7 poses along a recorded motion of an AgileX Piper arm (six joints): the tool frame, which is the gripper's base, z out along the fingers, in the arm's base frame.
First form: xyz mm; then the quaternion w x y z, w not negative.
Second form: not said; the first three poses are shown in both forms.
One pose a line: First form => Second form
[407, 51, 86, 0.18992, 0.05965, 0.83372, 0.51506] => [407, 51, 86, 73.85, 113.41, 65.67]
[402, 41, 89, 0.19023, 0.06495, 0.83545, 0.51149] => [402, 41, 89, 74.04, 113.85, 65.15]
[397, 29, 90, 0.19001, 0.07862, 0.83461, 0.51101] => [397, 29, 90, 74.98, 113.92, 64.22]
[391, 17, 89, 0.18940, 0.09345, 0.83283, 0.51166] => [391, 17, 89, 76.09, 113.87, 63.28]
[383, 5, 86, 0.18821, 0.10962, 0.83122, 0.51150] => [383, 5, 86, 77.31, 113.95, 62.29]
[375, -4, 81, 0.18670, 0.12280, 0.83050, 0.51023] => [375, -4, 81, 78.31, 114.18, 61.49]
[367, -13, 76, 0.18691, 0.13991, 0.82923, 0.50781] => [367, -13, 76, 79.37, 114.48, 60.22]
